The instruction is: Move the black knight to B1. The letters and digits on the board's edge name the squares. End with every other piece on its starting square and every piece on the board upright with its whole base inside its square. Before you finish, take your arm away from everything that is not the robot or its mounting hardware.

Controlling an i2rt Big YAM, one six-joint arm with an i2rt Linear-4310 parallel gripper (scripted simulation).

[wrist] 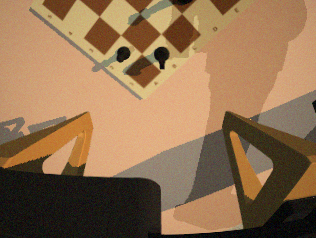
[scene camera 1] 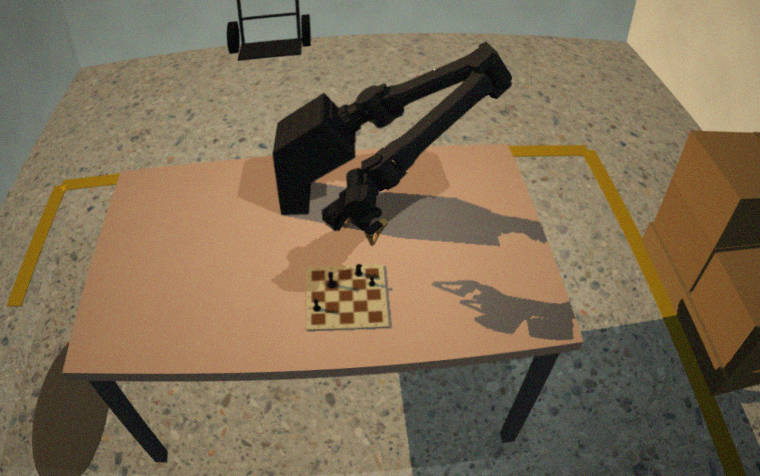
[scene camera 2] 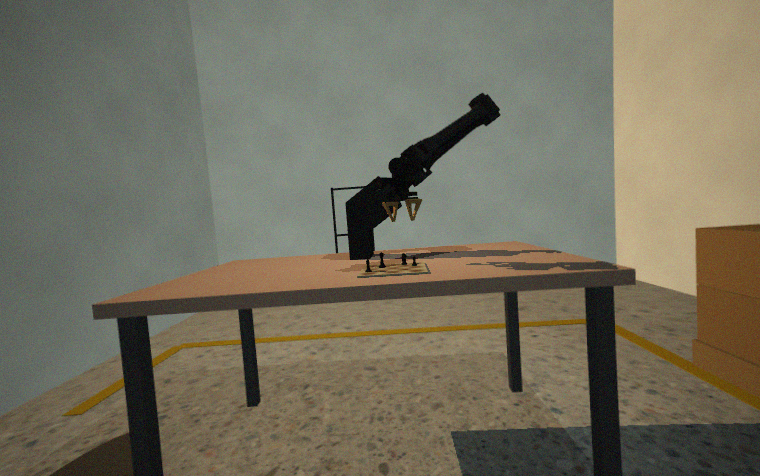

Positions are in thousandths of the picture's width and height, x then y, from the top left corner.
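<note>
My gripper (wrist: 498, 502) visible. Small chessboard (scene camera 1: 464, 640), (scene camera 2: 523, 566), (wrist: 321, 153).
</note>
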